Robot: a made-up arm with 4 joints.
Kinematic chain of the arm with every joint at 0, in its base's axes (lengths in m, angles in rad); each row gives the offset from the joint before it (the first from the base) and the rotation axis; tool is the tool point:
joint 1: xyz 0 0 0.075 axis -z
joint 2: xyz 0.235 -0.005 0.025 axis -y
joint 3: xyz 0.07 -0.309 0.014 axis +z
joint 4: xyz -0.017 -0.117 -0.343 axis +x
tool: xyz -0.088 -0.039 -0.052
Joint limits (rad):
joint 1: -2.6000..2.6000
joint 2: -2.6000..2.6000
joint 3: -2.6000..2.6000
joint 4: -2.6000..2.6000
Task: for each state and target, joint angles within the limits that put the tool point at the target. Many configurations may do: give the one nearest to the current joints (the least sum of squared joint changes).
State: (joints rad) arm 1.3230 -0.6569 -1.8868 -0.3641
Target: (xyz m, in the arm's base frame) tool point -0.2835 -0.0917 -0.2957
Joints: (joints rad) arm 1.9363 0.0964 -1.4164 0.2586
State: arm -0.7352 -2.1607 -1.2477 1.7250
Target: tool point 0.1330 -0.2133 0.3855
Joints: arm -0.5514 -2.3584 -1.0831 1.5893
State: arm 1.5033 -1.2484 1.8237 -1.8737
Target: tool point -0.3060 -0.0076 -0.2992
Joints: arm 1.9346 -1.0137 2.2476 -1.1903
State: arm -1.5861 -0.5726 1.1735 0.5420
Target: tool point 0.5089 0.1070 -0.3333
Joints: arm -1.1954 -0.3434 1.4542 0.3283
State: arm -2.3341 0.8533 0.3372 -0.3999
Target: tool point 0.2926 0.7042 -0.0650
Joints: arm -1.9196 0.9560 0.4651 -0.3925
